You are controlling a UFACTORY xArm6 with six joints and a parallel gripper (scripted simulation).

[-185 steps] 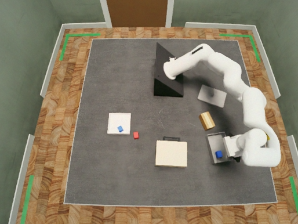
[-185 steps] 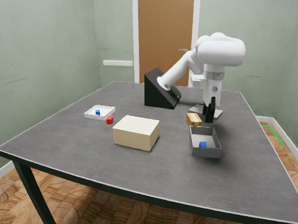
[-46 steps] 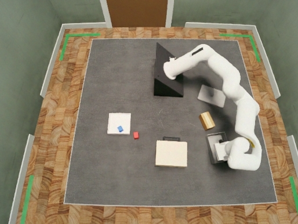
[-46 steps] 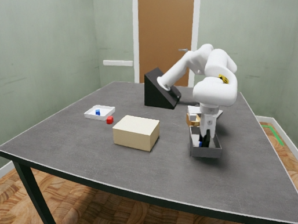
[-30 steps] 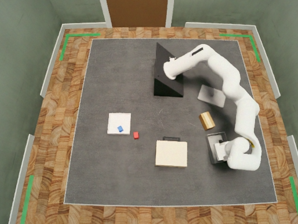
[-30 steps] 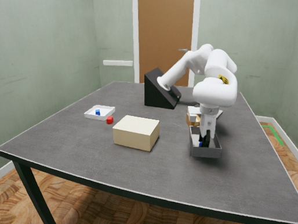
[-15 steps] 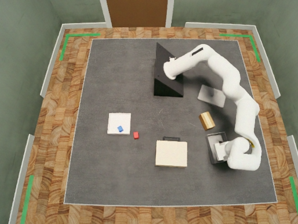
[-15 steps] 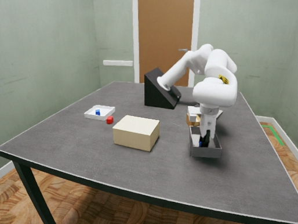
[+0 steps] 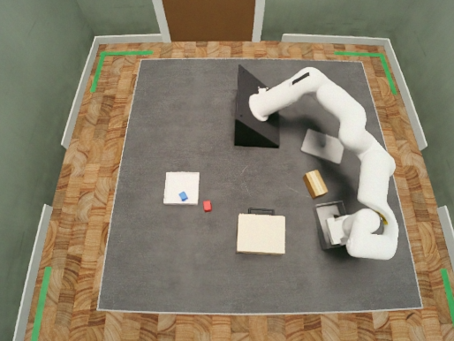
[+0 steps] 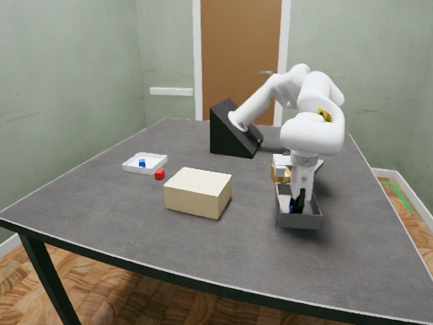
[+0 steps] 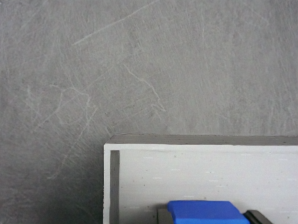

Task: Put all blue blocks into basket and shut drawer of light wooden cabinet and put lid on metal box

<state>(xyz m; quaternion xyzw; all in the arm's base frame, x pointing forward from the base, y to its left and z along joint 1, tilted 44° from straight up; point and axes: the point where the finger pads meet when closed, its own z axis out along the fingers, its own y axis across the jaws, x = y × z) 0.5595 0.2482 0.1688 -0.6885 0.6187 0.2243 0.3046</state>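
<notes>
Now: the grey metal box 4 cm behind my hand and 1 cm below it. From my hand the other things lie so: flat lid: 42 cm behind, 3 cm below, 2 cm to the left; light wooden cabinet: 31 cm to the right, 1 cm behind; brown cardboard box: 22 cm behind, 5 cm to the right.
</notes>
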